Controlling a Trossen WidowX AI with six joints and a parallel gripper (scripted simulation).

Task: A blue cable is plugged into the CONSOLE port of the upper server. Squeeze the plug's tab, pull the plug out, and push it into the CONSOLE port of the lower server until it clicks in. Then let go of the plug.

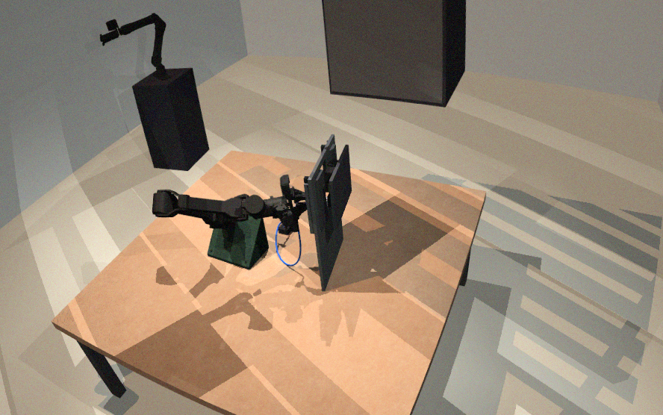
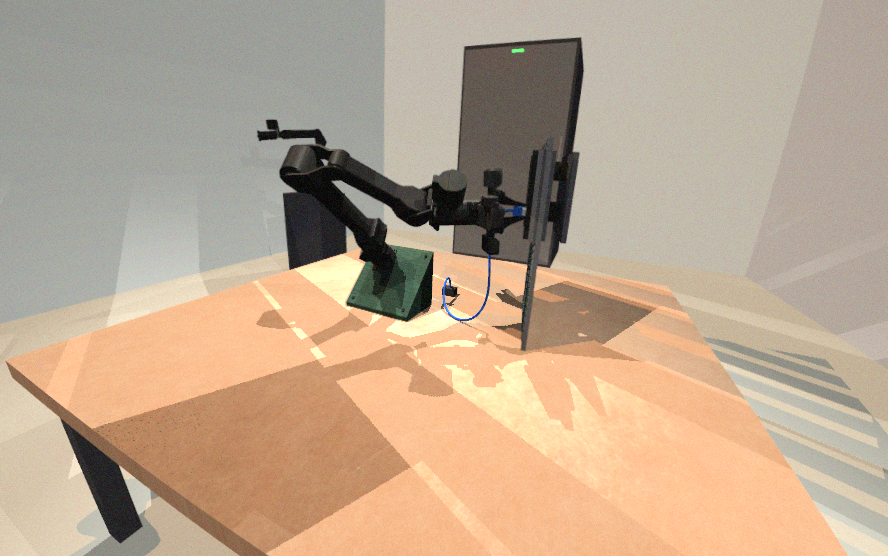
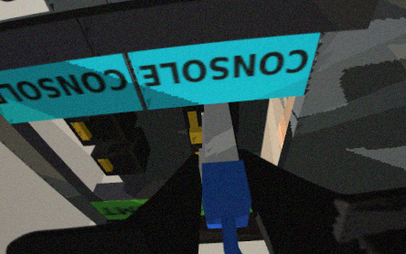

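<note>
Right now my gripper tip is right at the cable plug. The rest, counted from my gripper tip: black block: 220 mm behind, 160 mm to the left, 280 mm below.
</note>
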